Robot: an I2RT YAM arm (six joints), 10 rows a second.
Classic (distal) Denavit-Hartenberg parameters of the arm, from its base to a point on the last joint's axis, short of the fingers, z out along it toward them. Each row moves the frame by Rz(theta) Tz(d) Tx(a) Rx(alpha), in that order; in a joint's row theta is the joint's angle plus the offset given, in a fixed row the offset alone. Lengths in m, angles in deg.
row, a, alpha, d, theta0
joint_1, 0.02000, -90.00, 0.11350, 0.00
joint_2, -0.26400, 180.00, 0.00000, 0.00
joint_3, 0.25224, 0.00, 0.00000, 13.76
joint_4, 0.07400, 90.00, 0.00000, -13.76
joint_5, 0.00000, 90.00, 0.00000, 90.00
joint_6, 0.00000, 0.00, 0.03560, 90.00
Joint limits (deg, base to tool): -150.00..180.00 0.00..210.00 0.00..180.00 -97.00..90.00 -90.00..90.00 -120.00..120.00
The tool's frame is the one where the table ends.
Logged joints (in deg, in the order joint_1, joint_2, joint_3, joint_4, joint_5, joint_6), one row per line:
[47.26, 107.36, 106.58, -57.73, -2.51, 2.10]
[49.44, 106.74, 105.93, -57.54, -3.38, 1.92]
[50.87, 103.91, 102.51, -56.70, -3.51, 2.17]
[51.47, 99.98, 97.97, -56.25, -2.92, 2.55]
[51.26, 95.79, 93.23, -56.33, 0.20, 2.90]
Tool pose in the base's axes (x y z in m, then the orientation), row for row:
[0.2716, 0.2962, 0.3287, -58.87, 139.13, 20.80]
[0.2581, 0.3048, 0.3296, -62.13, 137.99, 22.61]
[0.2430, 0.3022, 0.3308, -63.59, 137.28, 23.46]
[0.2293, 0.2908, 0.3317, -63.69, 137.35, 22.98]
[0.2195, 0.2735, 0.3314, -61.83, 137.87, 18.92]
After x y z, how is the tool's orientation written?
As a rotation vector, in degrees.
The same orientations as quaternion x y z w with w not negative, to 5 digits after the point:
[-0.37497, 0.88619, 0.13249, 0.23771]
[-0.39484, 0.87693, 0.14369, 0.23335]
[-0.40396, 0.87207, 0.14903, 0.23259]
[-0.40453, 0.87240, 0.14596, 0.23232]
[-0.39421, 0.87901, 0.12063, 0.23955]

